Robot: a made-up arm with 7 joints.
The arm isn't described. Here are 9 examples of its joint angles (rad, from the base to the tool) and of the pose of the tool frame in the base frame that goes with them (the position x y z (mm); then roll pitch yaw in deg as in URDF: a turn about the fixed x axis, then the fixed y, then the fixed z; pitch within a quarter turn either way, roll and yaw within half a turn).
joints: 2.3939 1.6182 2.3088 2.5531 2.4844 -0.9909 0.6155
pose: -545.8 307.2 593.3 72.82 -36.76 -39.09
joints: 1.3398 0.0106 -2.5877 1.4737 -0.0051 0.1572 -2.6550
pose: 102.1 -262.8 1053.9 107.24 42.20 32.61
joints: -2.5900 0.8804 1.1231 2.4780 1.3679 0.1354 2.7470
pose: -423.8 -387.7 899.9 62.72 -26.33 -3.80
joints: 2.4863 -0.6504 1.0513 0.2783 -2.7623 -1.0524 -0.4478
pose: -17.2 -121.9 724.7 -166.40 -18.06 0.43
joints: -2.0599 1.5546 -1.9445 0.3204 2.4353 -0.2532 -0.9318
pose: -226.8 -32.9 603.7 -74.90 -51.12 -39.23
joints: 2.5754 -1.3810 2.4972 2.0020 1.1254 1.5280 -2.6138
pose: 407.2 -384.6 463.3 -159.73 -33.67 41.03
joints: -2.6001 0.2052 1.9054 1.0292 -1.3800 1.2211 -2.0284
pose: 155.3 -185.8 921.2 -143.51 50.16 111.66
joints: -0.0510 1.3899 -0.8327 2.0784 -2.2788 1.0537 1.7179
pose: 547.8 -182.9 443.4 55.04 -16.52 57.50
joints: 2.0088 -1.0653 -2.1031 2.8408 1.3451 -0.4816 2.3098
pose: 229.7 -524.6 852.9 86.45 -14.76 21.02
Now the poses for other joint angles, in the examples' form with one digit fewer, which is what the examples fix.
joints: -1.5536 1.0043 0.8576 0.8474 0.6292 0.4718 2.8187
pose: 242 -316 538 131.4 -41.8 113.0
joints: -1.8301 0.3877 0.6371 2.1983 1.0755 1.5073 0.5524
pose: 75 -340 1089 -108.2 30.5 -91.3
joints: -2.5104 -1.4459 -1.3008 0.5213 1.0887 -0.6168 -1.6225
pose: 29 343 677 -119.5 -31.3 85.3
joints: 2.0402 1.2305 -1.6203 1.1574 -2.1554 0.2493 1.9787
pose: 113 417 580 77.3 -27.0 102.5
